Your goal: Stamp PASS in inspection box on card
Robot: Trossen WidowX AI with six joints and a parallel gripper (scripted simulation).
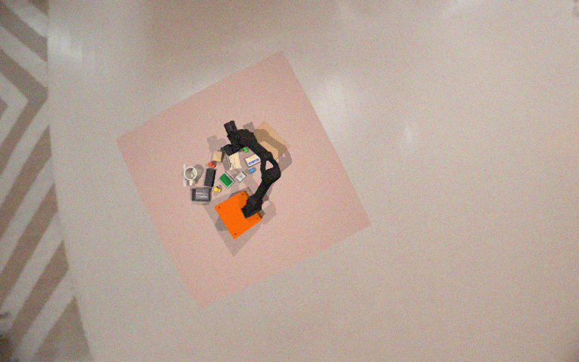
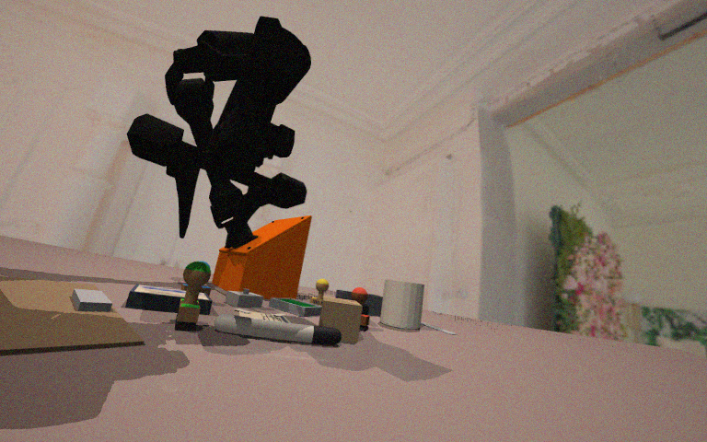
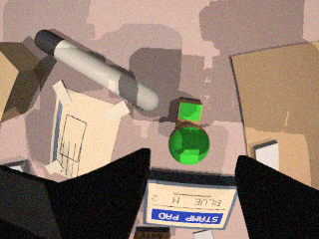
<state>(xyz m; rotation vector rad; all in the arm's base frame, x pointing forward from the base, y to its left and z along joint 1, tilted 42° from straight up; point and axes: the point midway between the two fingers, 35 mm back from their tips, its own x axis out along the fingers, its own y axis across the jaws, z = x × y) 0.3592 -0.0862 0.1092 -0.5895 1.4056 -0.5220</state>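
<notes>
My gripper tip is now 20 cm to the right of the green ink pad, 13 cm past it and 8 cm above it. From my gripper tip the other things lie so: marker (10 cm to the left, 8 cm below, 5 cm ahead); dark labelled box (9 cm behind, 7 cm below, 1 cm to the right); cream card (10 cm to the left, 9 cm below, 4 cm behind).
</notes>
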